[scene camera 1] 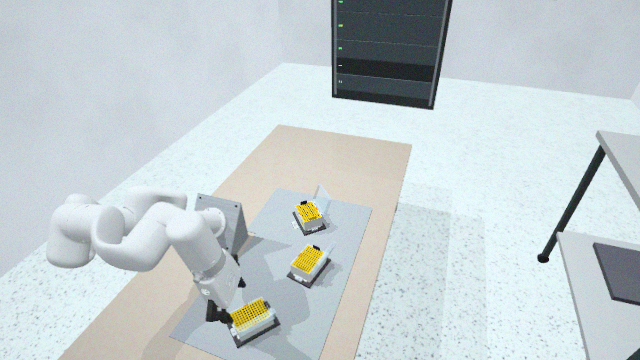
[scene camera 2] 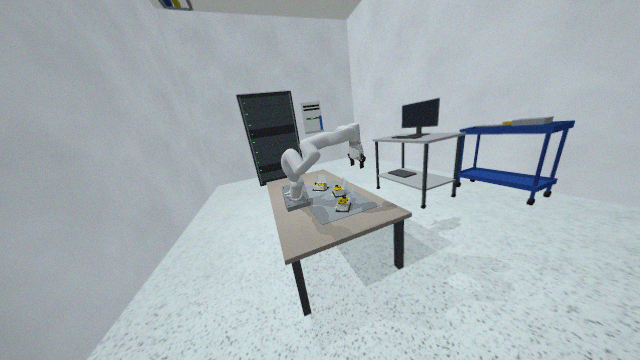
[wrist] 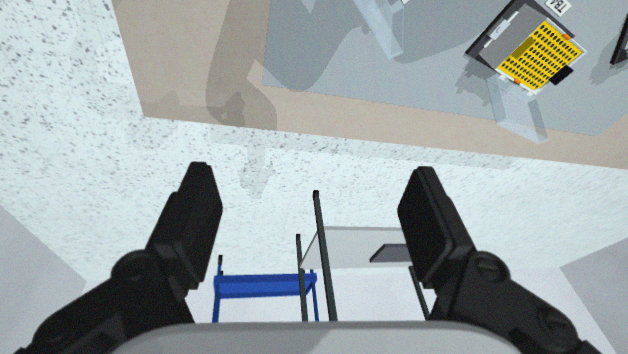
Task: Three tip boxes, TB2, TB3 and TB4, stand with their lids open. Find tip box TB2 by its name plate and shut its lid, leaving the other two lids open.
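Observation:
Three tip boxes with yellow racks stand on the grey mat, each with a clear lid open: a near box, a middle box and a far box. In the wrist view the middle box has a plate reading TB4, upside down, and its open lid leans outward. Another box's clear lid shows at the top. The plates of the other two are not readable, so I cannot tell which is TB2. My gripper is open and empty, high above the table.
The mat lies on the wooden table. The arm's base stands beside the mat. A grey side table with a monitor, a blue cart and a dark server rack stand beyond the table.

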